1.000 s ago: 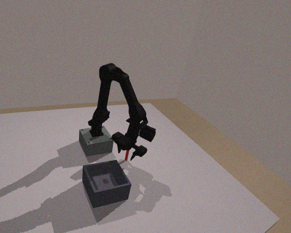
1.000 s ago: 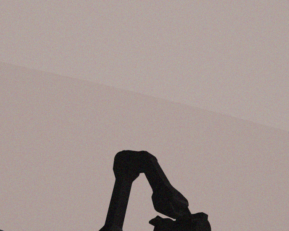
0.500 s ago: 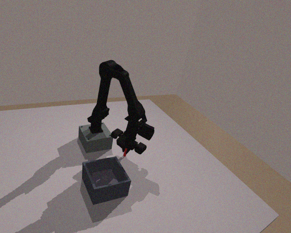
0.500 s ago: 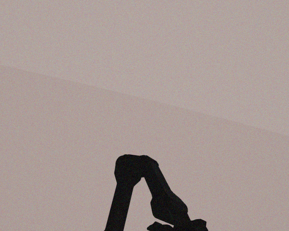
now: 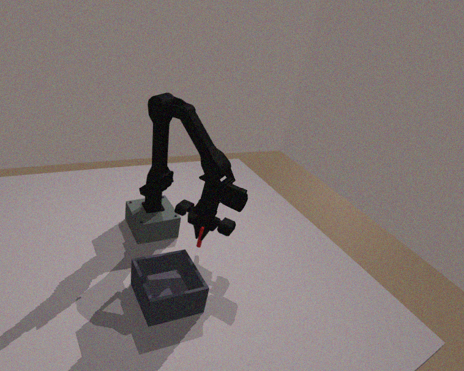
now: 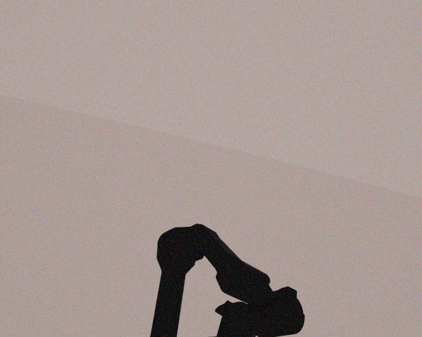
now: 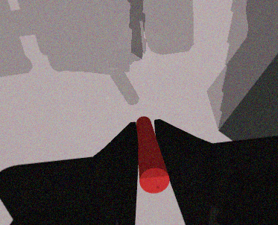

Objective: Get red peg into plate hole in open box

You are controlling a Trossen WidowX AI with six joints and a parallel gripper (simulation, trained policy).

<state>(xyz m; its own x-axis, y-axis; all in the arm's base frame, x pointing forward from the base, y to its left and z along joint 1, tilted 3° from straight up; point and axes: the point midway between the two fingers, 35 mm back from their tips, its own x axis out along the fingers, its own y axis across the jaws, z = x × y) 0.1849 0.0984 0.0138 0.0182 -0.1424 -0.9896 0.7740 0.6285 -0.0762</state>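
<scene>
My gripper tip is now 160 mm to the left of the pale plate, 150 mm short of it and 20 mm above it. Round my gripper tip: grey box: 160 mm to the right, 150 mm ahead, 40 mm below; red peg: 10 mm to the left, 10 mm behind.
</scene>
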